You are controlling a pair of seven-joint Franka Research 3 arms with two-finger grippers.
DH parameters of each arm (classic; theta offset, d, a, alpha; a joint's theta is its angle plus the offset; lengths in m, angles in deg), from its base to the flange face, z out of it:
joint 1: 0 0.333 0 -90
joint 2: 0 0 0 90
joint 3: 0 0.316 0.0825 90
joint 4: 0 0 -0.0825 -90
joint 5: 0 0.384 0 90
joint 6: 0 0 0.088 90
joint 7: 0 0.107 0 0
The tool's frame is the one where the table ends.
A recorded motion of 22 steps. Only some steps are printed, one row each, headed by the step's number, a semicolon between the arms.
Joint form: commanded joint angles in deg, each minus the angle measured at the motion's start. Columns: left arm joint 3, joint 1, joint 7, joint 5, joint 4, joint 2, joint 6; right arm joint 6, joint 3, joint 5, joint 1, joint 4, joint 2, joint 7.
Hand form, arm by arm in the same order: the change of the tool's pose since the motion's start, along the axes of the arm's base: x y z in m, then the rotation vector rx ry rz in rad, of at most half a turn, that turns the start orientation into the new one. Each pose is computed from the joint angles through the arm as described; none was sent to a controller.
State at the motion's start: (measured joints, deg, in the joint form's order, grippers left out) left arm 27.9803 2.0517 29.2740 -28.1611 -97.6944 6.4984 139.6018; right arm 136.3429 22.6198 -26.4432 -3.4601 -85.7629 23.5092 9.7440
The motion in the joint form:
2: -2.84 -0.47 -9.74 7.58 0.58 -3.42 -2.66; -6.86 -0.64 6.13 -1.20 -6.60 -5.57 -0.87
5: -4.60 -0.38 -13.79 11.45 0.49 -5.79 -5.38; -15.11 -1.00 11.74 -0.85 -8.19 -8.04 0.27
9: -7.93 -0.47 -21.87 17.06 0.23 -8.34 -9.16; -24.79 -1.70 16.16 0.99 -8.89 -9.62 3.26
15: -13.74 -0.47 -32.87 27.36 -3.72 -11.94 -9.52; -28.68 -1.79 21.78 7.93 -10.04 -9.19 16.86
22: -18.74 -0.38 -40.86 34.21 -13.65 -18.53 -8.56; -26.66 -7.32 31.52 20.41 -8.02 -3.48 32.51
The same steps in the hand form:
2: -0.0001 -0.0341 0.0323 -0.0186 0.0173 0.0264; -0.0302 -0.0199 -0.0102 -0.0030 0.1526 -0.0657
5: -0.0059 -0.0523 0.0484 -0.0256 0.0412 0.0270; -0.0512 -0.0222 -0.0140 0.0259 0.2969 -0.1364
9: -0.0080 -0.0873 0.0622 -0.0489 0.0880 0.0515; -0.0760 -0.0122 -0.0213 0.0354 0.4584 -0.2102
15: -0.0101 -0.1426 0.0610 -0.0045 0.1336 0.0903; -0.1123 0.0623 -0.0419 0.1152 0.5799 -0.3471
22: -0.0356 -0.1937 0.0367 0.0195 0.1782 0.1030; -0.1353 0.1526 -0.0875 0.2548 0.7111 -0.5362

